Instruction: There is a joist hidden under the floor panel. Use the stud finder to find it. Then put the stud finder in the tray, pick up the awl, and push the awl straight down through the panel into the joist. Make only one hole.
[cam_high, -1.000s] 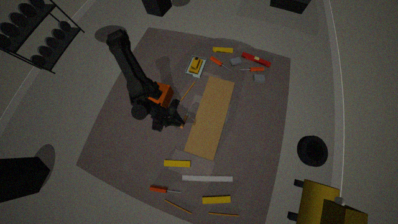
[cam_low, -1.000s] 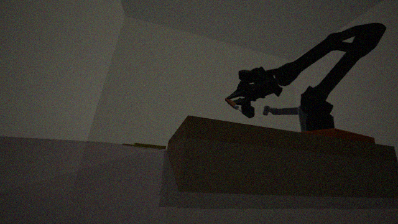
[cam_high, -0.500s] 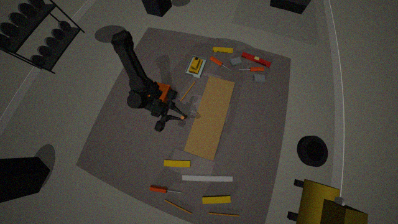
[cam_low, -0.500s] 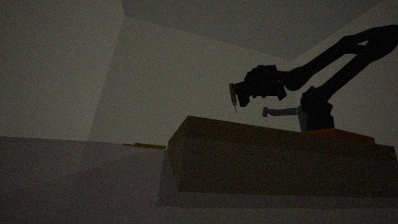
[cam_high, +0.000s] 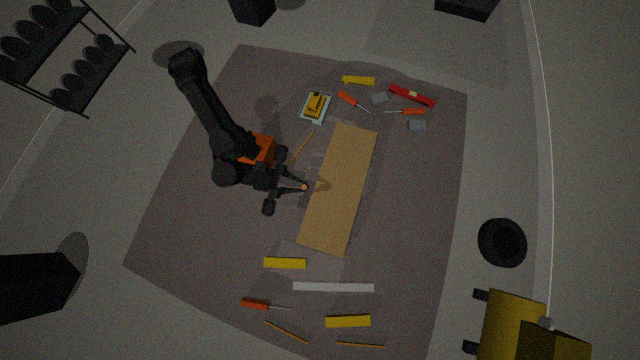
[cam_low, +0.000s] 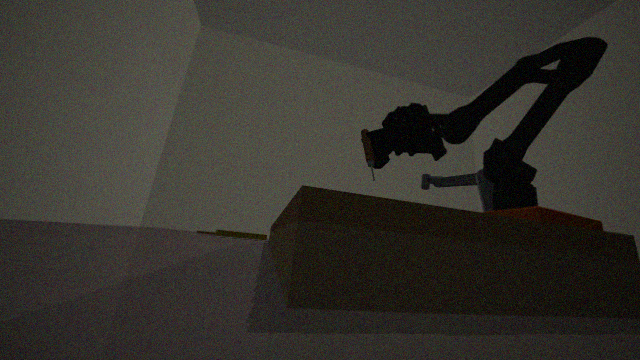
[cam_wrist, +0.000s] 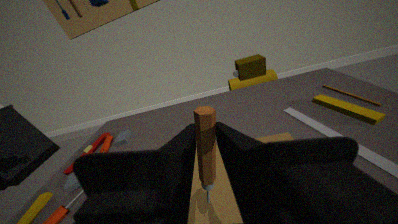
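Right now my gripper tip is 5 cm above the awl, 1 cm to the right of it and 1 cm past it. The rest, counted from my gripper tip: pale tray 40 cm to the left, 24 cm below, 19 cm behind; then yellow stud finder 41 cm to the left, 20 cm below, 20 cm behind; then white strip 25 cm to the right, 25 cm below, 21 cm ahead.
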